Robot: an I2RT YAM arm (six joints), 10 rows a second.
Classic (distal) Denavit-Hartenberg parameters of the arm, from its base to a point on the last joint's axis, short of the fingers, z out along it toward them. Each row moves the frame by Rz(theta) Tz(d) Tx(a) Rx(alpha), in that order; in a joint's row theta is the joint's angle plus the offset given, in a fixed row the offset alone. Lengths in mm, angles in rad.
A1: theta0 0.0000, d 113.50, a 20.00, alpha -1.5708
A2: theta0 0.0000, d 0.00, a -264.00, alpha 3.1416
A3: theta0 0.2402, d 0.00, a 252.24, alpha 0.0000
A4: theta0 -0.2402, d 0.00, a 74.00, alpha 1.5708
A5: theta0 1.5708, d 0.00, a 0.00, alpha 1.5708
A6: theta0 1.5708, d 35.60, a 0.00, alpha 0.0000
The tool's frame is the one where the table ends.
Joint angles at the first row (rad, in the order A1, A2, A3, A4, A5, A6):
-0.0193 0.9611 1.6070 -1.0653 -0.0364 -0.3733
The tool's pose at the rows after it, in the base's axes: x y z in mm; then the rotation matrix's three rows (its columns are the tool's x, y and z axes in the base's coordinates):
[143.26 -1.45 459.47], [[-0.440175 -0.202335 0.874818], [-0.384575 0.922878 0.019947], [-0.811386 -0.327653 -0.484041]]
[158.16 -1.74 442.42], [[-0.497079 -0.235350 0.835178], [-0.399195 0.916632 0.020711], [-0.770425 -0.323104 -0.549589]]
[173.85 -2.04 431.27], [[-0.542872 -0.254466 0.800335], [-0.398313 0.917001 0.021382], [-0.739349 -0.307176 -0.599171]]
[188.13 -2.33 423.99], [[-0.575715 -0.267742 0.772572], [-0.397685 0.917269 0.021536], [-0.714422 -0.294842 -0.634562]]
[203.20 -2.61 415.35], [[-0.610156 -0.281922 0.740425], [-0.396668 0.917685 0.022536], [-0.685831 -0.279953 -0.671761]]
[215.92 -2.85 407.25], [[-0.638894 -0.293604 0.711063], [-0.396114 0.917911 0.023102], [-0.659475 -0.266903 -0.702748]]
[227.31 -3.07 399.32], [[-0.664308 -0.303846 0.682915], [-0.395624 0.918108 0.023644], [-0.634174 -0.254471 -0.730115]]
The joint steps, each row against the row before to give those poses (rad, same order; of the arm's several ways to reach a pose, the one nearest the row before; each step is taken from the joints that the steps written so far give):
0.0000 0.0122 -0.0748 0.0008 -0.0004 -0.0309
0.0000 0.0275 -0.0484 -0.0008 0.0000 -0.0171
0.0000 0.0435 -0.0168 -0.0003 0.0000 0.0000
0.0000 0.0454 -0.0001 0.0003 0.0004 0.0000
0.0000 0.0492 0.0001 0.0000 -0.0004 0.0003
0.0000 0.0427 0.0000 0.0000 0.0000 0.0000
0.0000 0.0393 0.0000 0.0000 0.0000 0.0000

